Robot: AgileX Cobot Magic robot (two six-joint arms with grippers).
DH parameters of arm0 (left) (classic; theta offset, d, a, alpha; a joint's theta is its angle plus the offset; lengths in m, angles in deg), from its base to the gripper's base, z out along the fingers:
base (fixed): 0 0 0 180
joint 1: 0 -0.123 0 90
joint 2: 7.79 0 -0.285 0
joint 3: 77.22 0 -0.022 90
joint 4: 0 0.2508 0 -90
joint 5: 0 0 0.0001 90
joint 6: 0 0.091 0 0
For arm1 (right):
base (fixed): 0 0 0 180
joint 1: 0 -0.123 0 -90
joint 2: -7.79 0 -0.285 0
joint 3: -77.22 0 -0.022 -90
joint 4: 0 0.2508 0 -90
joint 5: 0 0 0.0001 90
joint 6: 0 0.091 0 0
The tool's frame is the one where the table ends.
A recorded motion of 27 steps. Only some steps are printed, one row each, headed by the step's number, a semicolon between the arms.
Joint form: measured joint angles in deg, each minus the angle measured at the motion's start. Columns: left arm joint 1, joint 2, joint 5, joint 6, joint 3, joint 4; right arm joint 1, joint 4, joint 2, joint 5, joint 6, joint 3.
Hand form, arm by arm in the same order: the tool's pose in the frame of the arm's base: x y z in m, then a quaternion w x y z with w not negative. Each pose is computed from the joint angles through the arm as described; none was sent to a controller.
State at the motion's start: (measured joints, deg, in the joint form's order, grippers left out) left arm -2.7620 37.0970 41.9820 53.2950 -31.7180 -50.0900; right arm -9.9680 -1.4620 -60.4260 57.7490 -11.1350 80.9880
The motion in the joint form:
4: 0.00 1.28 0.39 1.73 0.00 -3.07; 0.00 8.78 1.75 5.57 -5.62 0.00
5: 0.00 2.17 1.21 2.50 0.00 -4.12; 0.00 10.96 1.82 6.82 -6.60 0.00
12: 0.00 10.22 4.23 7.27 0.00 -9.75; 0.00 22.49 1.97 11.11 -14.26 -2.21
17: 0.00 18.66 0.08 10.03 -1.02 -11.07; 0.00 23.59 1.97 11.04 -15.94 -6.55
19: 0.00 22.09 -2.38 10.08 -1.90 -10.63; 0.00 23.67 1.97 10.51 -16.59 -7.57
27: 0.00 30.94 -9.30 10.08 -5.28 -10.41; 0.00 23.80 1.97 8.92 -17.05 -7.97
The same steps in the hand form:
4: 0.1222 -0.0433 0.3045 0.50218 0.19509 0.82137 -0.18735; 0.1678 0.0400 0.4659 0.45592 -0.20584 0.86511 0.03689
5: 0.1242 -0.0446 0.3030 0.49489 0.19790 0.82283 -0.19715; 0.1655 0.0429 0.4649 0.44772 -0.21506 0.86633 0.05258
12: 0.1458 -0.0499 0.2882 0.44350 0.20187 0.83738 -0.24770; 0.1582 0.0587 0.4533 0.40871 -0.28075 0.85882 0.12866
17: 0.1758 -0.0450 0.2726 0.41892 0.18025 0.85793 -0.23658; 0.1622 0.0610 0.4325 0.37778 -0.29049 0.86837 0.13724
19: 0.1889 -0.0416 0.2665 0.41060 0.16744 0.86793 -0.22374; 0.1636 0.0612 0.4280 0.37474 -0.29339 0.86885 0.13636
27: 0.2251 -0.0320 0.2536 0.40038 0.13055 0.88725 -0.18826; 0.1658 0.0614 0.4277 0.38475 -0.29241 0.86510 0.13438

